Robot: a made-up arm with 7 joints.
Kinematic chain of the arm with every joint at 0, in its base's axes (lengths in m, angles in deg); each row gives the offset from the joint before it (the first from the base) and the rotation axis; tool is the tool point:
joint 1: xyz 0 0 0.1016 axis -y
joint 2: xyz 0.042 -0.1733 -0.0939 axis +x
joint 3: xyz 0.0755 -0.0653 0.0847 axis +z
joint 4: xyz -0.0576 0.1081 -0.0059 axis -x
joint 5: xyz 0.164 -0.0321 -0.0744 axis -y
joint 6: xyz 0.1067 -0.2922 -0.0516 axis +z
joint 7: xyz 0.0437 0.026 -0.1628 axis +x
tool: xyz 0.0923 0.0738 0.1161
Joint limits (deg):
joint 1: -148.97..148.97
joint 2: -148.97..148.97
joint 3: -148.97..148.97
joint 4: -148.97..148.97
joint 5: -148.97..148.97
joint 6: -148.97..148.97
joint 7: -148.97..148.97
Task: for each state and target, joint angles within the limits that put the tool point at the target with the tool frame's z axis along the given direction. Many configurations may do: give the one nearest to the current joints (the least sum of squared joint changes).
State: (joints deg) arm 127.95 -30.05 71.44 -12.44 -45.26 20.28 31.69
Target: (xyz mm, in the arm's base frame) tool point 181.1 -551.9 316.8 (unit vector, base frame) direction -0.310 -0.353 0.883
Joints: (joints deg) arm 125.34 -79.31 69.01 -46.77 -62.16 -1.84 54.79
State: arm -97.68 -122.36 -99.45 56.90 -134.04 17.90 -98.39
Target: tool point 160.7 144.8 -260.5 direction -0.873 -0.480 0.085
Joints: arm -53.77 -71.72 -122.11 111.73 -143.16 -20.84 -72.21
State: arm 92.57 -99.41 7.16 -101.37 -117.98 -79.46 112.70
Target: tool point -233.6 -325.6 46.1 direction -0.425 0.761 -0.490
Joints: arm 97.51 -118.04 -12.17 -61.35 -127.63 -87.87 142.39
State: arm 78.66 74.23 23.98 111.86 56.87 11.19 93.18
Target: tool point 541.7 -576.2 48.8 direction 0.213 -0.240 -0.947
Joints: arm 38.72 125.49 11.30 65.12 67.25 -21.58 64.17
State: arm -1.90 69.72 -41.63 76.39 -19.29 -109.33 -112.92
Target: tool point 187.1 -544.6 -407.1 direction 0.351 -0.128 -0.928
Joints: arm 34.56 75.16 -34.23 57.01 -26.90 -120.25 -126.80
